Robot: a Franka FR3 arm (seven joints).
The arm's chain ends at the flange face. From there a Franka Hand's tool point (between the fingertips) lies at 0.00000 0.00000 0.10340 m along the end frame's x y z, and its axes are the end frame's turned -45 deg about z.
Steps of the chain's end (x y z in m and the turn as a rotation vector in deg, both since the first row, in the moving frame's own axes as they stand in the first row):
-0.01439, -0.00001, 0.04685, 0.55, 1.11, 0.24
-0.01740, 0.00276, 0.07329, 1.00, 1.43, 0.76
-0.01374, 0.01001, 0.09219, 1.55, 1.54, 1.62
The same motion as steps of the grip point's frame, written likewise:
-0.00805, -0.00946, 0.04683, -0.40, 1.17, 0.24
-0.01116, -0.00978, 0.07324, -0.30, 1.72, 0.76
-0.01285, -0.00259, 0.09211, 0.01, 2.18, 1.62

